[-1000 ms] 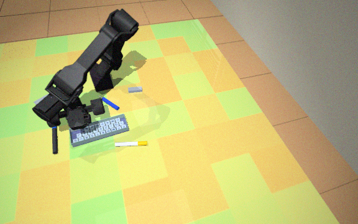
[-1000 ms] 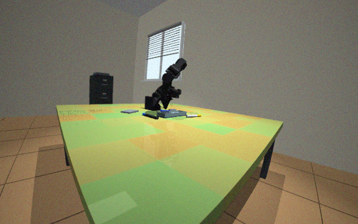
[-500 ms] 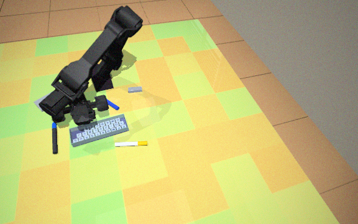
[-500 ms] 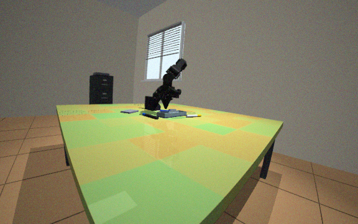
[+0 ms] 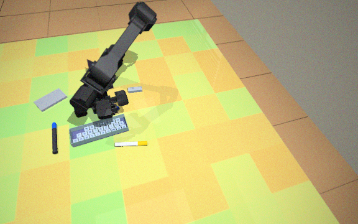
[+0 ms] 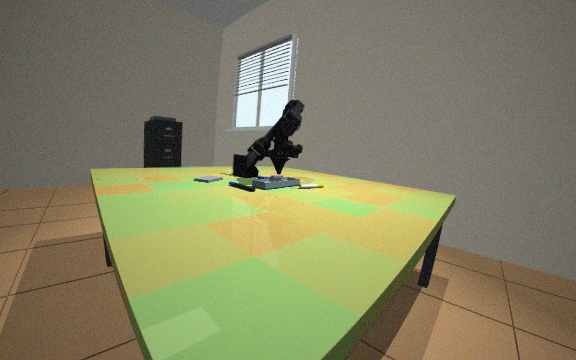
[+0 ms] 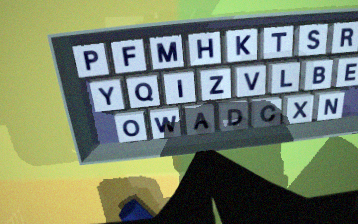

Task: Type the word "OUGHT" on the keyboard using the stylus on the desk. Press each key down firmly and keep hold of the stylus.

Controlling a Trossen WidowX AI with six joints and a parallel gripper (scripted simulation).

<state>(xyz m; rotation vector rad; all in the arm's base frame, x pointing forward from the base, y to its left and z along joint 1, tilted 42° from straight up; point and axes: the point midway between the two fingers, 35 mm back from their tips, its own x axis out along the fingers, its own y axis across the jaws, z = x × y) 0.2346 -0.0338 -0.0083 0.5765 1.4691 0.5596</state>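
Right now my gripper tip is 12 cm past the stylus, 3 cm above it and 1 cm to the right of it. The rest, counted from my gripper tip: small grey block 15 cm to the left, 14 cm behind, 4 cm below; then yellow-capped marker 14 cm ahead, 7 cm to the left, 3 cm below; then grey stylus tip 15 cm behind, 3 cm below.
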